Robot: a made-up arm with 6 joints. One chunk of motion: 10 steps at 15 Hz.
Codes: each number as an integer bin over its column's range. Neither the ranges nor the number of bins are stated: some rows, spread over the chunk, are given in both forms.
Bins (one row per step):
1: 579 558 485 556 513 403
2: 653 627 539 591 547 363
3: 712 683 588 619 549 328
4: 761 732 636 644 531 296
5: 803 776 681 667 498 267
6: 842 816 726 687 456 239
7: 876 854 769 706 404 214
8: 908 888 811 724 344 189
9: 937 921 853 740 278 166
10: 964 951 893 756 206 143
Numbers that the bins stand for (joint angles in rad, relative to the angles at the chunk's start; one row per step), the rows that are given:
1: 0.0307 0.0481 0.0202 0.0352 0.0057 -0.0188
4: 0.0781 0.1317 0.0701 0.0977 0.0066 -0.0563
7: 0.1080 0.1903 0.1140 0.1418 0.0002 -0.0850
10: 0.1309 0.2369 0.1550 0.1773 -0.0097 -0.1099
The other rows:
2: 0.0499 0.0813 0.0380 0.0600 0.0074 -0.0328
3: 0.0653 0.1082 0.0542 0.0799 0.0075 -0.0451
5: 0.0890 0.1529 0.0850 0.1140 0.0049 -0.0665
6: 0.0991 0.1721 0.0998 0.1283 0.0028 -0.0763
8: 0.1163 0.2067 0.1279 0.1546 -0.0028 -0.0938
9: 0.1239 0.2225 0.1418 0.1659 -0.0061 -0.1018

